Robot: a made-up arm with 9 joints.
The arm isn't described. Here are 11 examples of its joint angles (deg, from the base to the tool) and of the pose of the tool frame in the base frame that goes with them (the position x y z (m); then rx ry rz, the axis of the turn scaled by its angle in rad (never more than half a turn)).
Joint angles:
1: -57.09 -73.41 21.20 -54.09 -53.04 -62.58 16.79 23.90 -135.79
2: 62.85 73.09 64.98 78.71 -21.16 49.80 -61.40 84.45 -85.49
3: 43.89 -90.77 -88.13 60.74 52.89 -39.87 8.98 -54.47 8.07
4: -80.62 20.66 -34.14 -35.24 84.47 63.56 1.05 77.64 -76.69
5: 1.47 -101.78 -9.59 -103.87 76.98 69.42 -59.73 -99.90 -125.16
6: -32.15 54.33 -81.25 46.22 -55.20 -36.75 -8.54 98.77 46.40
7: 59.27 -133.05 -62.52 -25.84 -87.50 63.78 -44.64 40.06 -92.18
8: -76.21 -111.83 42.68 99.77 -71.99 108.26 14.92 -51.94 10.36
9: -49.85 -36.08 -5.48 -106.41 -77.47 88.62 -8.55 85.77 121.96
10: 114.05 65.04 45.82 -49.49 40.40 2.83 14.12 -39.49 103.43
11: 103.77 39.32 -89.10 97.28 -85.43 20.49 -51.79 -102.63 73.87
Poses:
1: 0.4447 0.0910 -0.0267 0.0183 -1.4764 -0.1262
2: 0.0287 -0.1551 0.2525 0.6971 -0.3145 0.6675
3: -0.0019 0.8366 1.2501 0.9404 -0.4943 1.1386
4: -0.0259 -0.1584 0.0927 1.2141 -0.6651 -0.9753
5: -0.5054 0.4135 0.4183 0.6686 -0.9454 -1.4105
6: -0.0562 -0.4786 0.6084 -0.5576 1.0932 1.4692
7: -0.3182 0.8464 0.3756 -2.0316 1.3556 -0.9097
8: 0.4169 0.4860 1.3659 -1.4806 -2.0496 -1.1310
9: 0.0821 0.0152 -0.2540 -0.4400 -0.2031 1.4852
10: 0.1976 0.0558 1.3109 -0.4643 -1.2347 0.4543
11: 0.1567 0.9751 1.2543 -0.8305 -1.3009 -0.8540
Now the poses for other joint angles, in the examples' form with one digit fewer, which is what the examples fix.
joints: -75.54 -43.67 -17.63 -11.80 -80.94 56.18 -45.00 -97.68 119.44
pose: 0.768 0.063 -0.438 -2.045 0.713 0.432
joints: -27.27 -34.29 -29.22 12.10 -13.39 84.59 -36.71 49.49 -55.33
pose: 0.082 0.352 -0.012 1.450 -2.106 1.057
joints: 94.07 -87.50 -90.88 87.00 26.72 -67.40 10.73 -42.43 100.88
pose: -0.499 0.503 1.131 -1.219 0.242 -2.116
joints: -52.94 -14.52 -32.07 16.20 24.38 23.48 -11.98 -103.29 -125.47
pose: 0.550 0.392 -0.261 -1.834 -1.774 -1.324
